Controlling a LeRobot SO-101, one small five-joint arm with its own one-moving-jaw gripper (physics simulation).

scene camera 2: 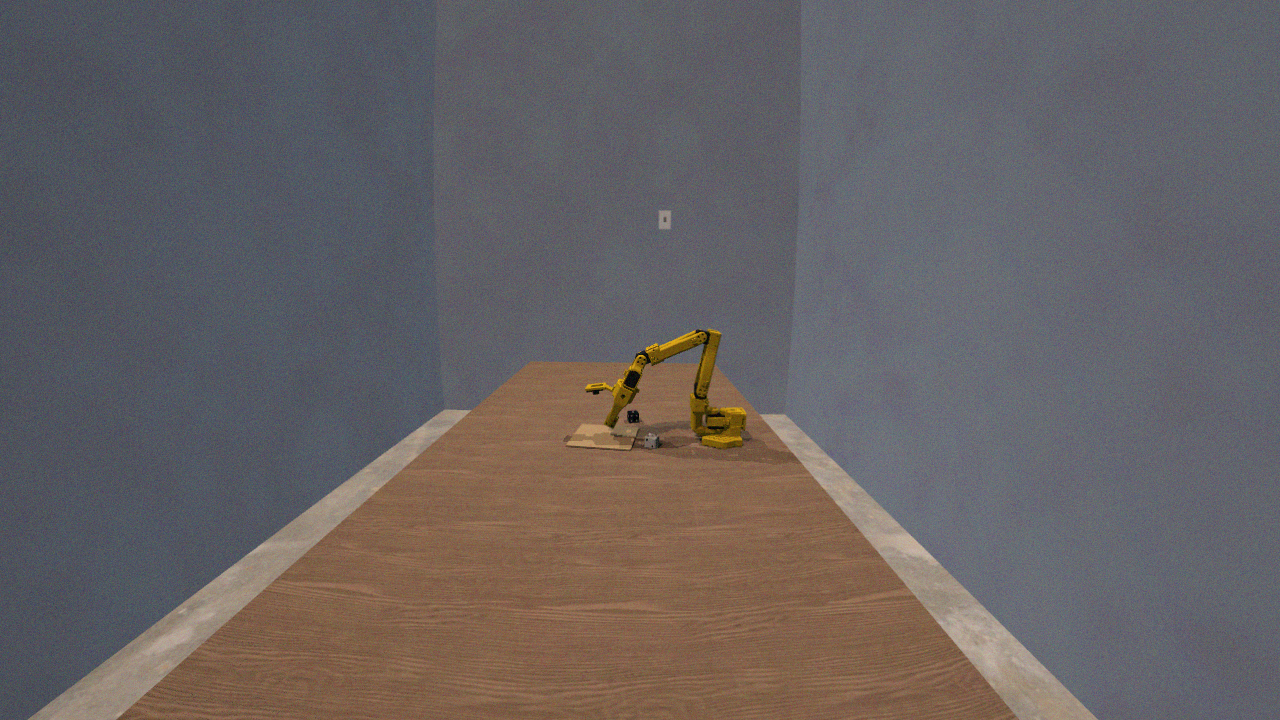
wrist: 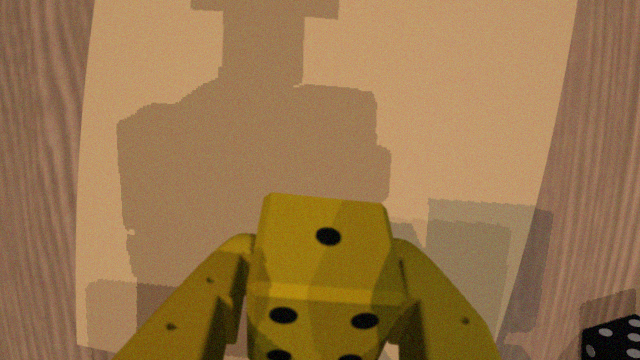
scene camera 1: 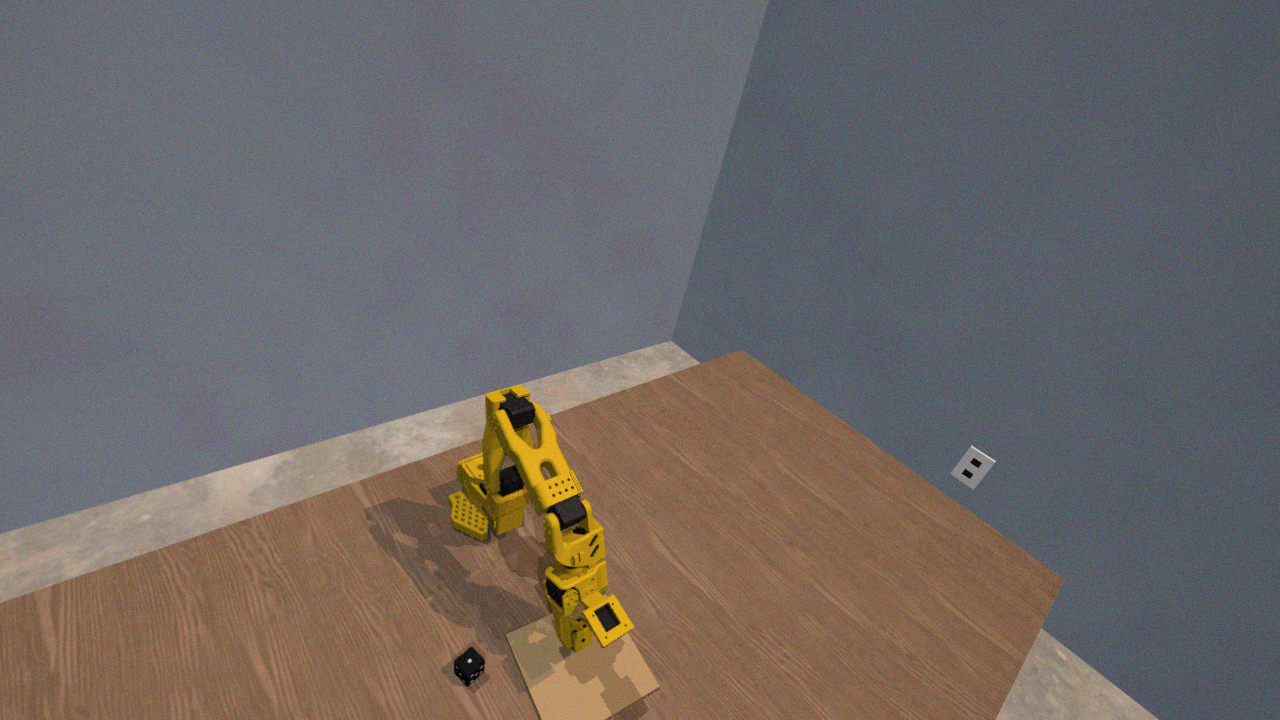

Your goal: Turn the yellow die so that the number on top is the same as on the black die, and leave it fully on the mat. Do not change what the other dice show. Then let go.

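Pixels of known places: hand at its tool point: [scene camera 2: 609, 422] [wrist: 258, 257] [scene camera 1: 588, 632]; arm's base at its link origin: [scene camera 2: 711, 439] [scene camera 1: 493, 519].
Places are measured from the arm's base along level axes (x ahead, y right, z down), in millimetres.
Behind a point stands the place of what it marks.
Note:
My gripper [scene camera 1: 577, 641] {x 231, y -1, z -39 mm} [scene camera 2: 611, 423] [wrist: 322, 243] is shut on the yellow die [wrist: 300, 262] {x 235, y 8, z -52 mm} [scene camera 1: 580, 632] {x 231, y 14, z -56 mm}, its jaws pressing on two opposite sides. In the wrist view the die's far face shows one pip; the face nearer the camera shows several pips and is cut off below. The die is at or low over the tan mat [scene camera 1: 572, 694] {x 268, y 42, z -4 mm} [scene camera 2: 586, 440] {x 279, y -21, z -4 mm} [wrist: 450, 100] {x 265, y 49, z -4 mm}; I cannot tell whether it touches. The black die [scene camera 1: 469, 667] {x 184, y 128, z -25 mm} [scene camera 2: 632, 416] {x 179, y 112, z -17 mm} [wrist: 612, 342] {x 188, y 114, z -12 mm} stands on the table beside the mat, with one pip on top in scene camera 1.
A white die [scene camera 2: 651, 441] {x 138, y -54, z -17 mm} stands on the wooden table [scene camera 1: 760, 501] {x 196, y -410, z 0 mm} [scene camera 2: 626, 573] {x 183, y -462, z 0 mm} between the mat and the arm's base [scene camera 2: 721, 440] {x -13, y -49, z -18 mm}. It does not show in scene camera 1. The arm's shadow falls across the mat.

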